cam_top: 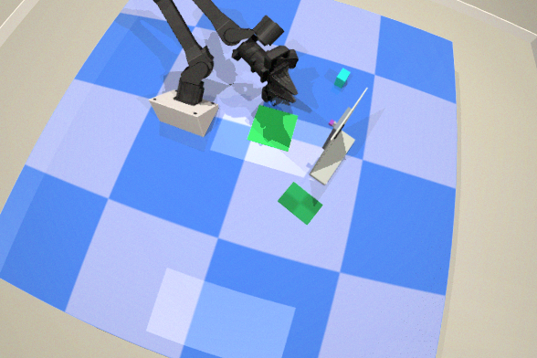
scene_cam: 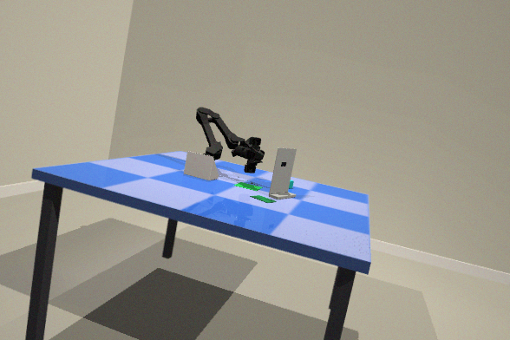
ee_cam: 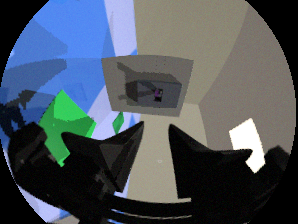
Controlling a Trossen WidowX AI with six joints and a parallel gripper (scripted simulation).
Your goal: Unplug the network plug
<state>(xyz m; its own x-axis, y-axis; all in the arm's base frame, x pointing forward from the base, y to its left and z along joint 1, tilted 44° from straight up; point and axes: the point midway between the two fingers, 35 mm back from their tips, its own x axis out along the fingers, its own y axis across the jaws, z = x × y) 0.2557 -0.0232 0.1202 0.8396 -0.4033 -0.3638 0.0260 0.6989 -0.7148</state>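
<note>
The network plug is 11 cm ahead of my gripper tip and 4 cm to the right of it. Also, from my gripper tip: upright panel (13 cm ahead, 5 cm to the right, 5 cm below); cyan cube (11 cm ahead, 22 cm to the left, 13 cm below); green square (4 cm behind, 2 cm to the right, 15 cm below).
</note>
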